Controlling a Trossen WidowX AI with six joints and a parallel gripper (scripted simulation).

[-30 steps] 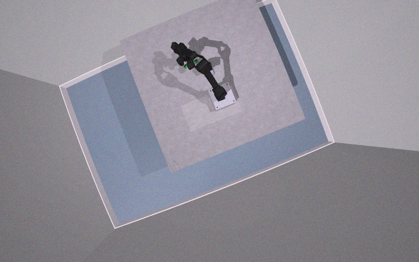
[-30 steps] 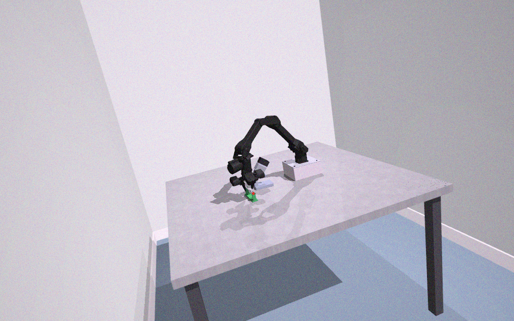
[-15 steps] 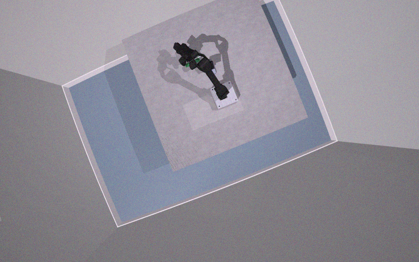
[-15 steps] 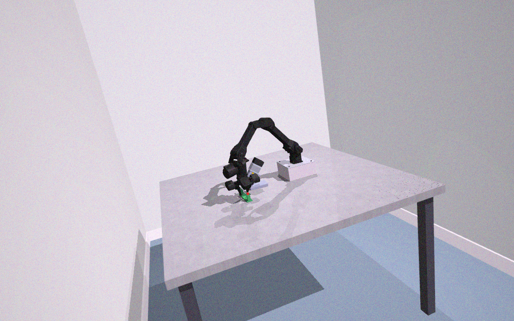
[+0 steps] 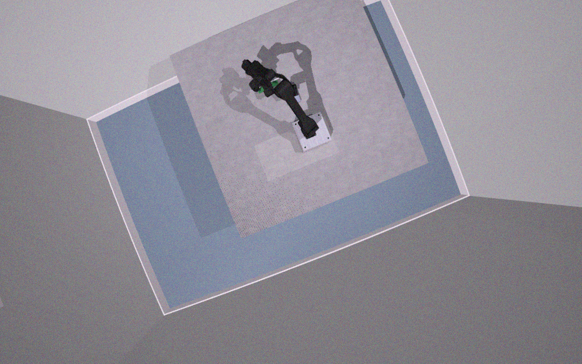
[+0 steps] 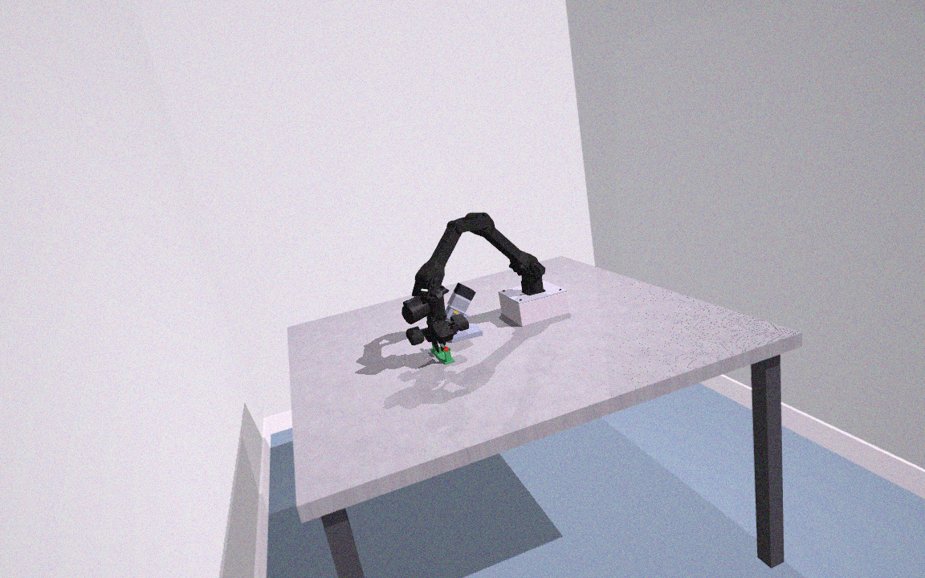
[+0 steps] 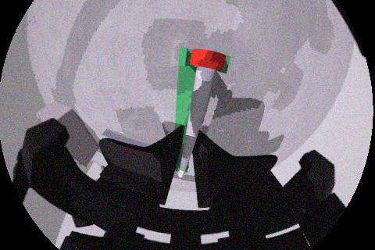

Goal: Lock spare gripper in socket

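Now: gripper tip 10 mm to the right of the green cradle and 10 mm below it. The rest, counted from my gripper tip: grey mount 110 mm to the right, 100 mm behind, 40 mm above; then spare gripper 120 mm behind, 110 mm to the right, 110 mm above.
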